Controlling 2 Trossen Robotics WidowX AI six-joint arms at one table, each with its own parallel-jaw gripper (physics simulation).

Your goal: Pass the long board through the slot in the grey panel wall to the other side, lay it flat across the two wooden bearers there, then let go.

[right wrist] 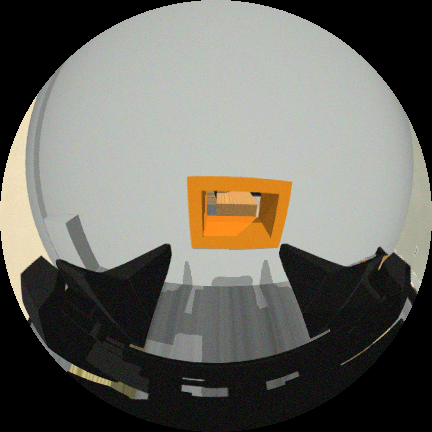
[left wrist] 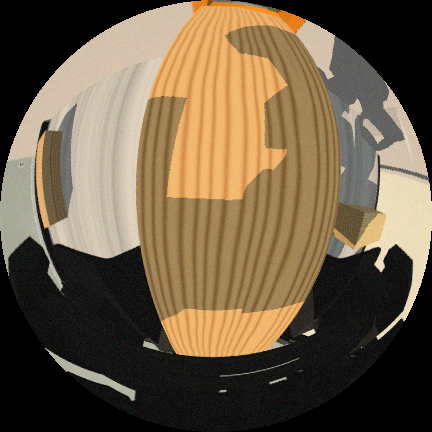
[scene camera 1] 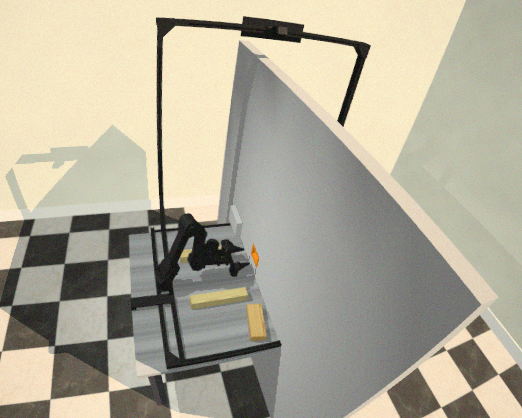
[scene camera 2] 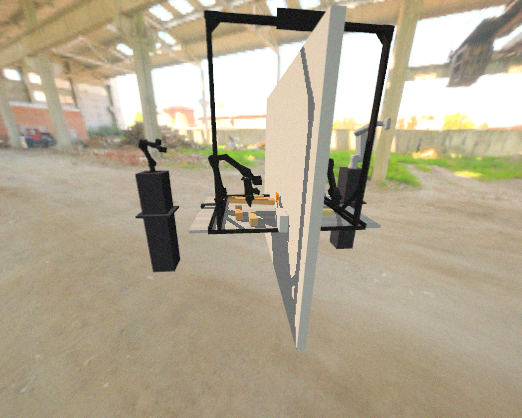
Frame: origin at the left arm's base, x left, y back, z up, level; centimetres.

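Seen in the pictures: left gripper, fingertip midpoint: (scene camera 2: 250, 205); right gripper, fingertip midpoint: (right wrist: 227, 250) (scene camera 1: 246, 256); right arm's base, origin of the base link: (scene camera 1: 164, 285) (scene camera 2: 334, 205).
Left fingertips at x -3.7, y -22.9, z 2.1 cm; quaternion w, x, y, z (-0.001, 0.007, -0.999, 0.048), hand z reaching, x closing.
Pixels of each thing's middle, then the offset from my left fingertips to it. "spot": a spot on its surface instead.
- long board, body centre: (left wrist: 236, 247) (right wrist: 228, 184) (scene camera 2: 251, 200) dx +0.0, dy -1.2, dz +4.2 cm
- orange-framed slot, surface spot: (right wrist: 240, 184) spot: dx -0.9, dy -25.6, dz +9.0 cm
- orange-brown block, body centre: (scene camera 1: 255, 321) dx +29.0, dy -32.8, dz -2.2 cm
The long board (scene camera 2: 265, 201) (left wrist: 215, 150) is held level above the table by my left gripper (scene camera 2: 250, 203) (left wrist: 224, 232), which is shut on it. The board's end shows through the orange-framed slot (scene camera 1: 255, 259) (right wrist: 240, 184) in the right wrist view, near the slot's far mouth; I cannot tell whether it is inside. The grey panel wall (scene camera 1: 340, 225) (scene camera 2: 320, 150) (right wrist: 225, 100) stands between the arms. My right gripper (scene camera 1: 245, 257) (right wrist: 227, 250) is open and empty, facing the slot. Two pale yellow wooden bearers lie on its side, one bearer (scene camera 1: 219, 298) in full view, the other bearer (scene camera 1: 185, 256) partly hidden by the arm.
An orange-brown block (scene camera 1: 256, 322) lies near the wall on the right arm's side. Two blocks (scene camera 2: 239, 214) (scene camera 2: 253, 219) lie below the board on the left arm's side. A pale upright piece (scene camera 1: 236, 221) (scene camera 2: 283, 222) stands at the wall. A black frame (scene camera 1: 160, 125) rises around the table.
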